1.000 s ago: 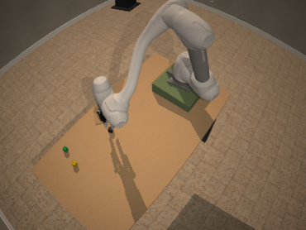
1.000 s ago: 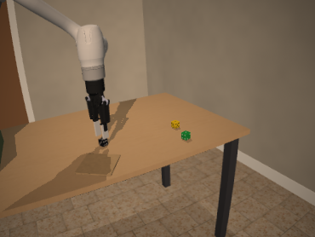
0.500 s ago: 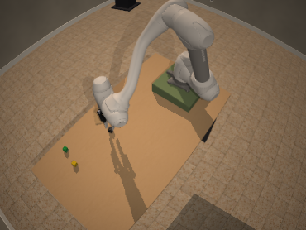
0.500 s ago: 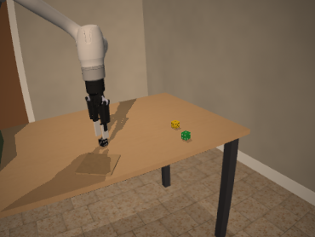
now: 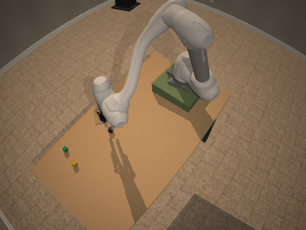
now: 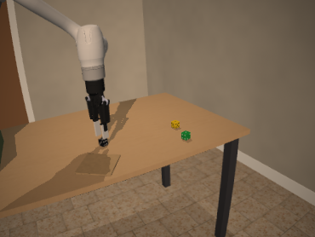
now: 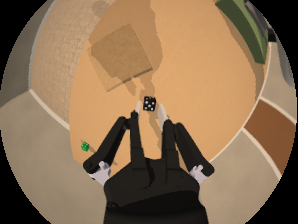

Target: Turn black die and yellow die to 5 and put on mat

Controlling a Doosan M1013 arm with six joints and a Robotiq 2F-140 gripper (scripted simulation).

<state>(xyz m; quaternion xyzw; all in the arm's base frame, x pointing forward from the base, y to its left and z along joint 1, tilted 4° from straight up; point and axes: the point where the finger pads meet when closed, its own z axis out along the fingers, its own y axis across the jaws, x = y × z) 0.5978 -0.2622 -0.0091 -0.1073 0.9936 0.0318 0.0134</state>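
Right now the black die is 6 cm below my hand. From my hand the other things lie so: mat: 9 cm behind, 13 cm to the right, 7 cm below; green die: 29 cm ahead, 20 cm to the right, 6 cm below; yellow die: 34 cm ahead, 8 cm to the right, 6 cm below.
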